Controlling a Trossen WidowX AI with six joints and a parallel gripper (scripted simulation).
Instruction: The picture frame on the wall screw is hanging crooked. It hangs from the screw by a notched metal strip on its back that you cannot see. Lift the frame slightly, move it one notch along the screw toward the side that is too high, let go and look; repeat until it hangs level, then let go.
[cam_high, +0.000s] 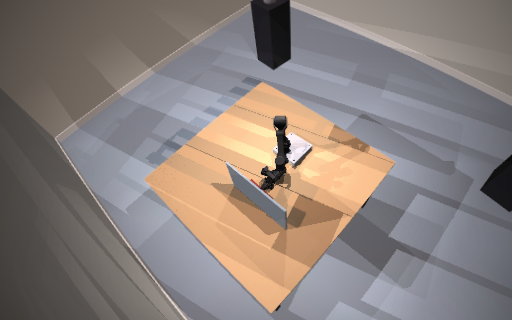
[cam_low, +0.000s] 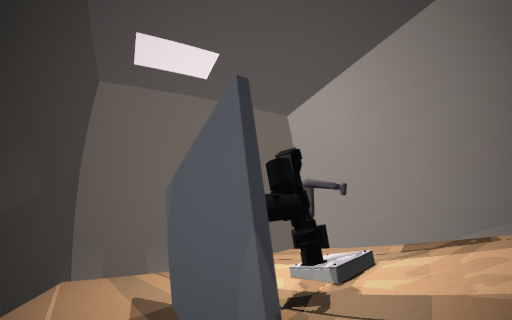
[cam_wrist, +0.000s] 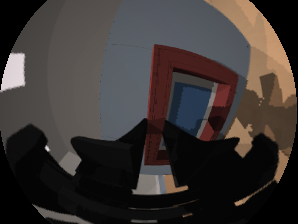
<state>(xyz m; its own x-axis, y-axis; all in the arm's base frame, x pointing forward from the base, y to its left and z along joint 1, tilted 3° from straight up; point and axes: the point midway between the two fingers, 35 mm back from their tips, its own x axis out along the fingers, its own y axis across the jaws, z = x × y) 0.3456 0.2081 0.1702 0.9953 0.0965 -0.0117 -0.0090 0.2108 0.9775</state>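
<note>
Right now my gripper tip is 50 mm above the red picture frame, 10 mm to the left of it and 10 mm short of it. From my gripper tip the other things lie so: grey wall panel: 60 mm below, 20 mm ahead, 10 mm to the right.
</note>
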